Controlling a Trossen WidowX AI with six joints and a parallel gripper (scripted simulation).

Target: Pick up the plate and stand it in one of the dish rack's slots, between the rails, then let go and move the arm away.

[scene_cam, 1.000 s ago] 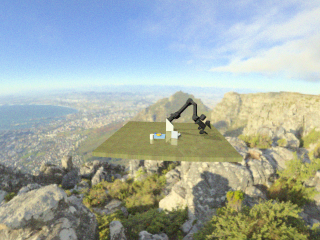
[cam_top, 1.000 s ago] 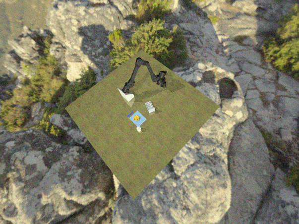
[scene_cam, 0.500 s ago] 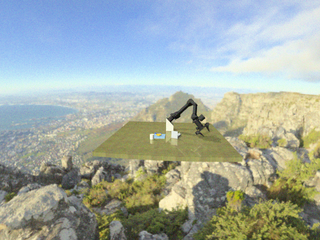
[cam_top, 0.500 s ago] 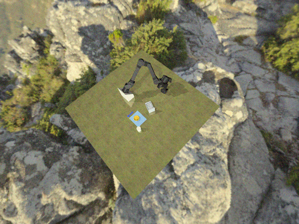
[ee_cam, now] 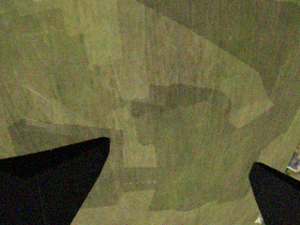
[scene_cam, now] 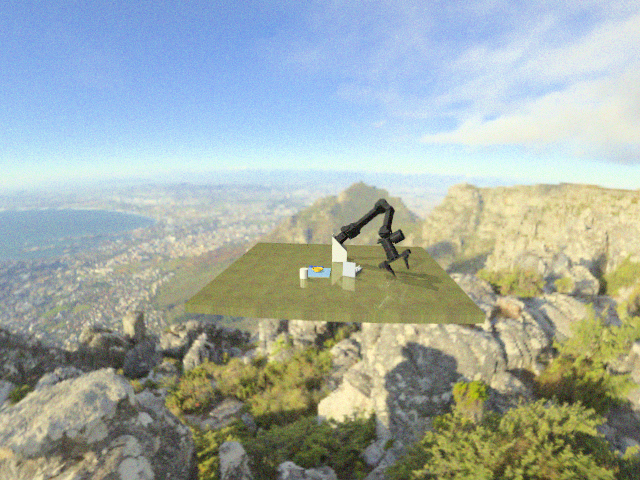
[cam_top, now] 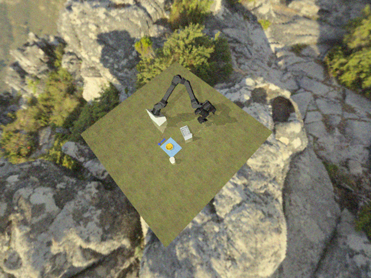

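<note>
My gripper tip is 1 cm past the yellow plate, 47 cm to the left of it and 1 cm above it. Also, from my gripper tip: light blue mat (46 cm to the right, 3 cm below); grey dish rack (3 cm behind, 27 cm to the right); blue spoon (10 cm behind, 51 cm to the right, 2 cm below).
</note>
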